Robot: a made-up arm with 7 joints.
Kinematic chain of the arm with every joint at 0, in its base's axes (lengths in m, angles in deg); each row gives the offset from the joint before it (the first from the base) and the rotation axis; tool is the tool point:
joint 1: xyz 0 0 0.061 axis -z
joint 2: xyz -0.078 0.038 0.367 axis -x
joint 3: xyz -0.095 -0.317 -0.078 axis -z
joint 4: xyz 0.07 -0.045 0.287 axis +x
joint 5: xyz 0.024 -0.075 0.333 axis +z
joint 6: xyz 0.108 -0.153 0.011 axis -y
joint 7: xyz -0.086 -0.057 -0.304 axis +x
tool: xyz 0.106 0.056 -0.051
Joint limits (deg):
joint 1: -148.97..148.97
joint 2: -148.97..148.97
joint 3: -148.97..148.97
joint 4: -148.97..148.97
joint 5: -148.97..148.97
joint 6: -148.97..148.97
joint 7: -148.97..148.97
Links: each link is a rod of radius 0.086 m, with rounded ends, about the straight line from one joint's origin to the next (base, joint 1, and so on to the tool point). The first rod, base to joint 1, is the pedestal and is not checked.
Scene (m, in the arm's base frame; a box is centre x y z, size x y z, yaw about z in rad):
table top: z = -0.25
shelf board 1: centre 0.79 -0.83 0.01 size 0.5 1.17 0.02 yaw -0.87
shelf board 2: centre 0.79 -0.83 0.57 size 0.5 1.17 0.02 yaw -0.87
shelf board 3: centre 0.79 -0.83 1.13 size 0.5 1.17 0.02 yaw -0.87
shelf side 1: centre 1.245 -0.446 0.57 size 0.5 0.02 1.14 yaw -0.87
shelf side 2: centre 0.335 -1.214 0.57 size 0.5 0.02 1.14 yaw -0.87
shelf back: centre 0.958 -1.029 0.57 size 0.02 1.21 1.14 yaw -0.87
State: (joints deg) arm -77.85 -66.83 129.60 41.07 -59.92 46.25 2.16
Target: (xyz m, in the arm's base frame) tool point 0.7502 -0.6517 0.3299
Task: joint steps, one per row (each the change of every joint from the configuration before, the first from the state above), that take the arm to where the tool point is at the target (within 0.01 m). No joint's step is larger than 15 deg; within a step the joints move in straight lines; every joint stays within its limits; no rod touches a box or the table.
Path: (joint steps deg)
1: -9.80 4.68 -6.38 -9.62 5.81 10.65 -0.76
2: -9.80 4.67 -6.39 -9.62 5.81 10.64 -0.76
3: -9.80 4.68 -6.38 -9.62 5.81 10.65 -0.77

